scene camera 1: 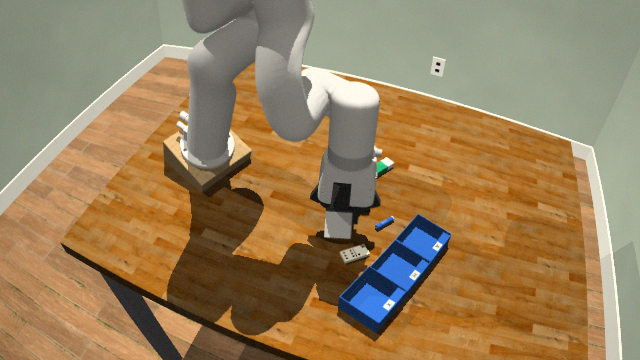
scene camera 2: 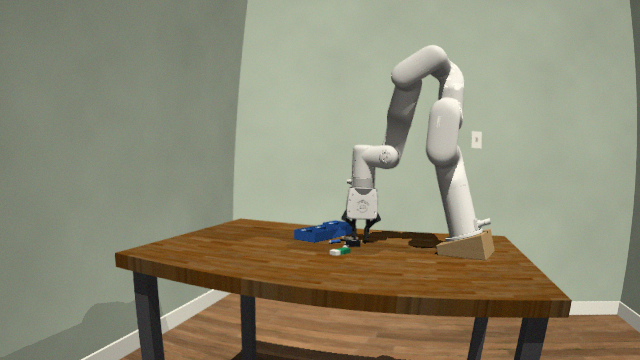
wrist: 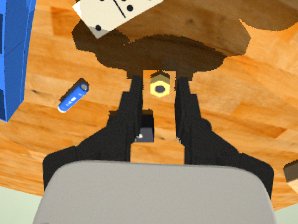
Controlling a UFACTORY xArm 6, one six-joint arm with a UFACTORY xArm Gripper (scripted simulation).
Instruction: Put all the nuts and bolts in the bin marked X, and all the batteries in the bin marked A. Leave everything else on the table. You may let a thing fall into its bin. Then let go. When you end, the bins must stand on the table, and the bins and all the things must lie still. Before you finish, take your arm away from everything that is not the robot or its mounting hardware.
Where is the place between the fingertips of the gripper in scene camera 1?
343, 223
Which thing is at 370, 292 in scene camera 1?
A blue bin.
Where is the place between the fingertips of the gripper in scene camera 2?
359, 239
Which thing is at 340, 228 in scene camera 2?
A blue bin.
